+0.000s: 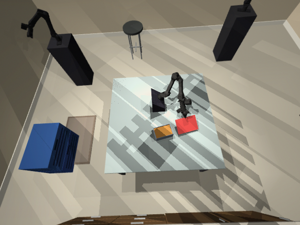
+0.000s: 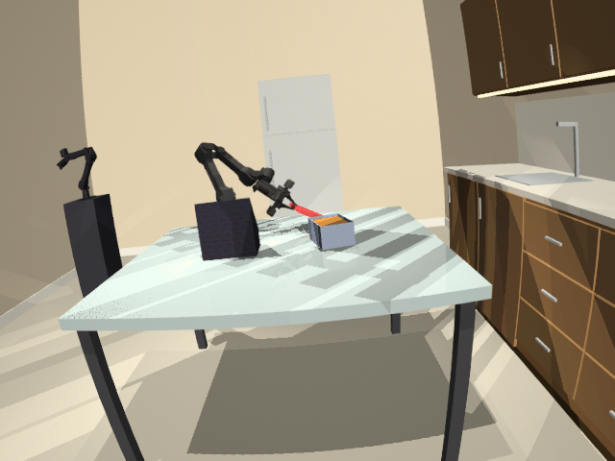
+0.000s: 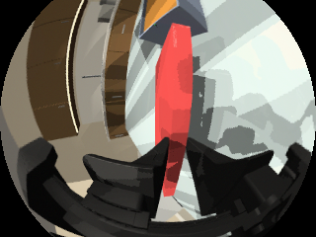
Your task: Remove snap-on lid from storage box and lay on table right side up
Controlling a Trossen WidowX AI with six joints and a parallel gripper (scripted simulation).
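The lid is 70 mm ahead of my gripper tip, 10 mm to the left of it and 40 mm below it. Round my gripper tip: grey storage box: 140 mm ahead, 270 mm to the right, 60 mm below.
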